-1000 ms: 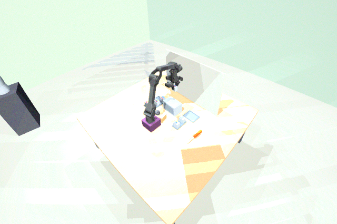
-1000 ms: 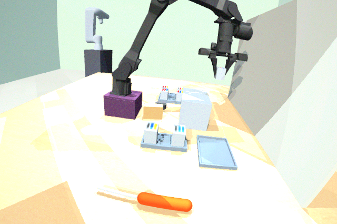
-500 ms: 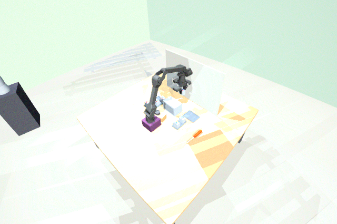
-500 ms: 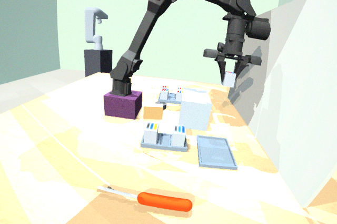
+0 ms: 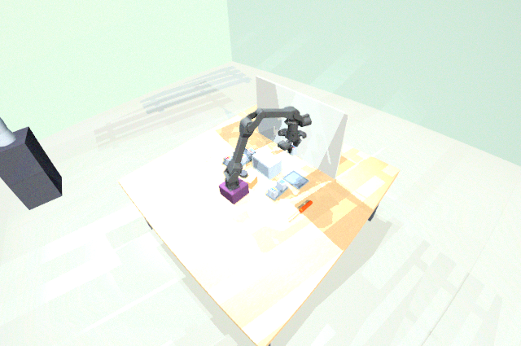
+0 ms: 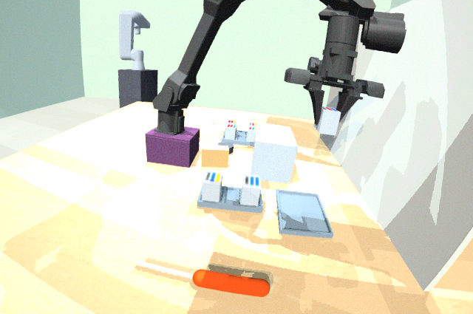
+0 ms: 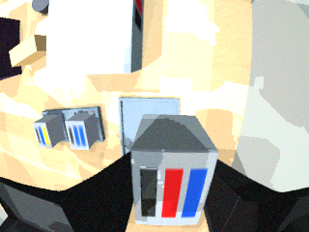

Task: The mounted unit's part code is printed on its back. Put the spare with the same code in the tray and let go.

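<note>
Now: the pale blue tray 17 cm below my gripper tip, 7 cm to the right of it and 2 cm behind it. Round my gripper tip: tall panel: 14 cm to the left, 14 cm ahead, 6 cm above; mounted unit: 12 cm to the left, 12 cm below, 10 cm behind; spare block: 2 cm above.
</note>
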